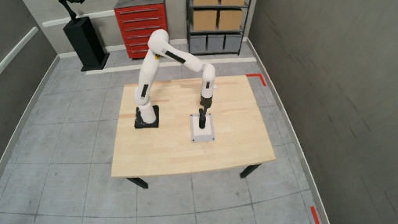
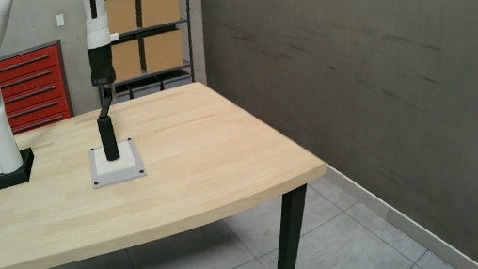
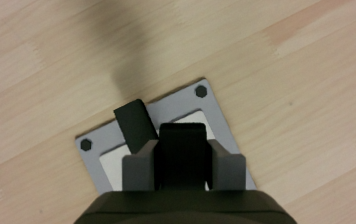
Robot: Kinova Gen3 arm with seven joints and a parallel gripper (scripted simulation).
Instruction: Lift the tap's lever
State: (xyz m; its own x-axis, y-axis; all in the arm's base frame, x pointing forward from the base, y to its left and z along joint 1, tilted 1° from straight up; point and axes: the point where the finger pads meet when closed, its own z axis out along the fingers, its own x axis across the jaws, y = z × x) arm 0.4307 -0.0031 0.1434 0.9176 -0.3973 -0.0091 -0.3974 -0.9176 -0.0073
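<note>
My gripper is now 10 mm past the black lever, 30 mm to the left of it and 10 mm above it. The rest, counted from my hand: tap 20 mm behind, 50 mm to the right, 70 mm below; then plate 30 mm behind, 70 mm to the right, 180 mm below.
</note>
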